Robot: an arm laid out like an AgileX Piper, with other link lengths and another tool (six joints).
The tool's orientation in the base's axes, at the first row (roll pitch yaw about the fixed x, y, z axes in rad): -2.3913, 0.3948, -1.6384
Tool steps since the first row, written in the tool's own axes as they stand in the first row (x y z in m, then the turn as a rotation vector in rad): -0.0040, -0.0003, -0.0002, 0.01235, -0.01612, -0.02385; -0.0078, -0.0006, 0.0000, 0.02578, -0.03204, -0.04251; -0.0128, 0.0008, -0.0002, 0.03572, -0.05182, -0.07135; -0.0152, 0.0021, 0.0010, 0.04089, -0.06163, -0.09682; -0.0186, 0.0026, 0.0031, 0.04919, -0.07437, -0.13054; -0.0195, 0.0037, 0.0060, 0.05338, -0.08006, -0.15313; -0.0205, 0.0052, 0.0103, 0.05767, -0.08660, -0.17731; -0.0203, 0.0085, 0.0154, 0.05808, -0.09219, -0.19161
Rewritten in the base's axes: 0.0003, 0.0035, 0.0019, -0.00597, -0.02198, 0.02150; 0.0009, 0.0070, 0.0034, -0.00852, -0.04368, 0.03895; 0.0001, 0.0120, 0.0046, -0.01522, -0.06576, 0.06705; 0.0002, 0.0149, 0.0038, -0.02637, -0.07955, 0.08844; 0.0015, 0.0187, 0.0034, -0.04139, -0.09907, 0.11603; 0.0028, 0.0205, 0.0011, -0.05340, -0.11000, 0.13325; 0.0048, 0.0229, -0.0023, -0.06592, -0.12166, 0.15205; 0.0060, 0.0250, -0.0079, -0.07197, -0.12713, 0.16506
